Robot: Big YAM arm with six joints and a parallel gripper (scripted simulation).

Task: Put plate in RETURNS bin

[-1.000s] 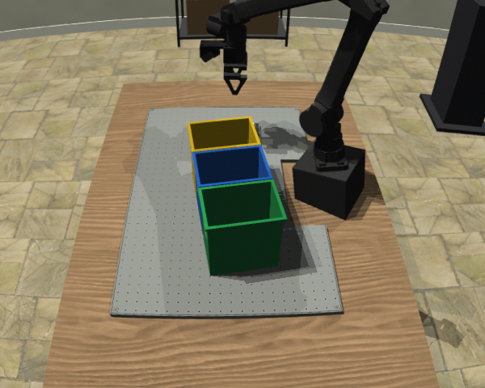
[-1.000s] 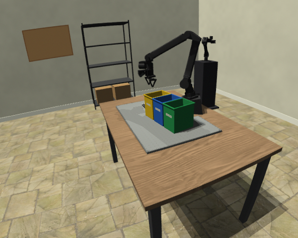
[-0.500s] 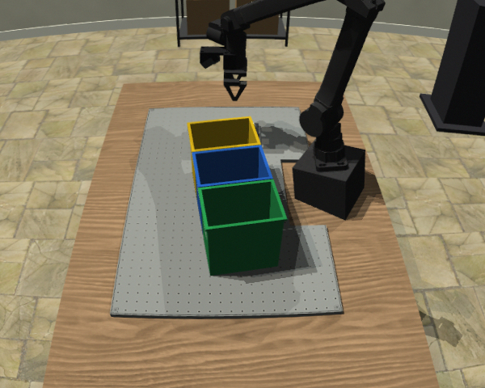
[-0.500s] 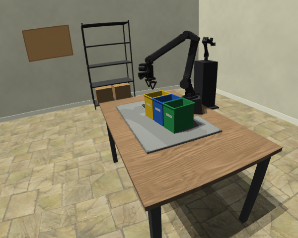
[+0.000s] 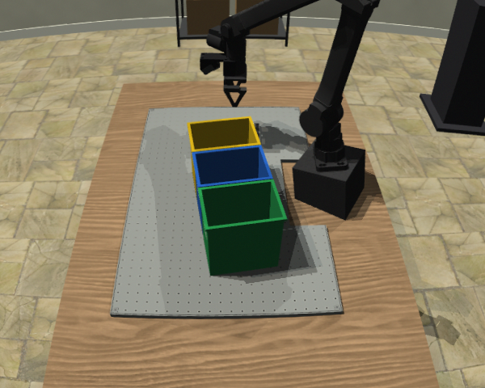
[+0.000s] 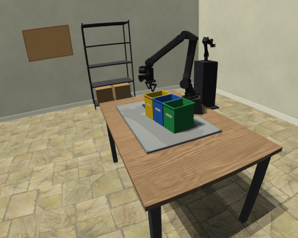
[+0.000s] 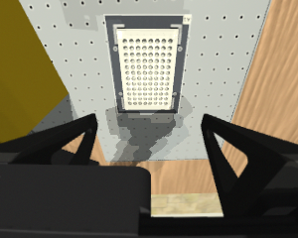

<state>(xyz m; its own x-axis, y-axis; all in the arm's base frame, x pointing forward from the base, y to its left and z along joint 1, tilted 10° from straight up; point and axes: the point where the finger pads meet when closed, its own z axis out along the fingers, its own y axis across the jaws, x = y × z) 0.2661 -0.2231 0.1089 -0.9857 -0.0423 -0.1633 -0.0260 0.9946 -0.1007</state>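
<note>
Right now the 96-well plate is 14 cm below my hand. Also, from my hand: yellow bin (2 cm ahead, 23 cm to the left, 7 cm below); then blue bin (1 cm behind, 36 cm to the left, 7 cm below); then plate nest N1 (15 cm below).
</note>
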